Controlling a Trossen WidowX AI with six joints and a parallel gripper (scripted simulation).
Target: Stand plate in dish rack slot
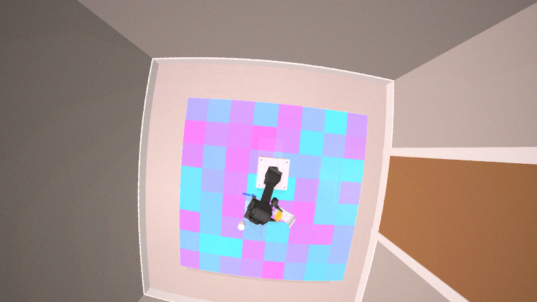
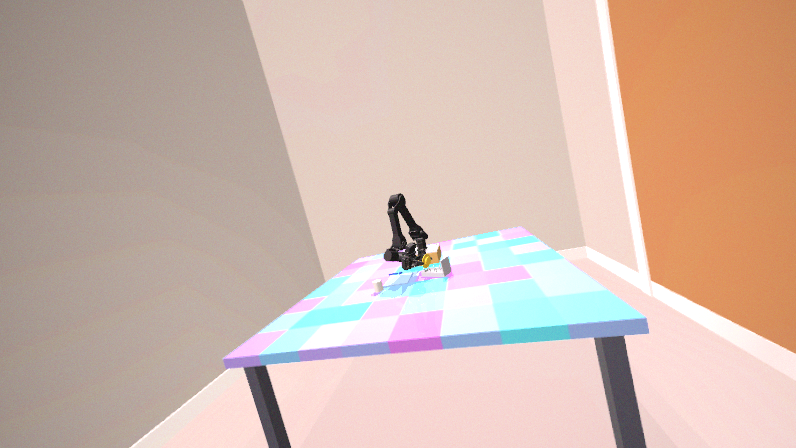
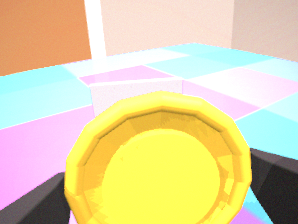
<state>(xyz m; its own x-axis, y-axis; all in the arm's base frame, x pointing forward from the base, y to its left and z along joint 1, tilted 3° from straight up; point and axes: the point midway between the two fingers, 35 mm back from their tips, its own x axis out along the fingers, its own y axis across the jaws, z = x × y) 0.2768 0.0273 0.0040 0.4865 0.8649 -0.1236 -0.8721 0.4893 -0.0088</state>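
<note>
The dish rack lies 50 mm below my gripper tip, 30 mm to the left of it and 10 mm ahead of it. Round my gripper tip: yellow plate: 10 mm to the right; then small white cup: 250 mm to the right, 100 mm ahead, 50 mm below; then blue spoon: 210 mm to the right, 120 mm behind, 70 mm below.
</note>
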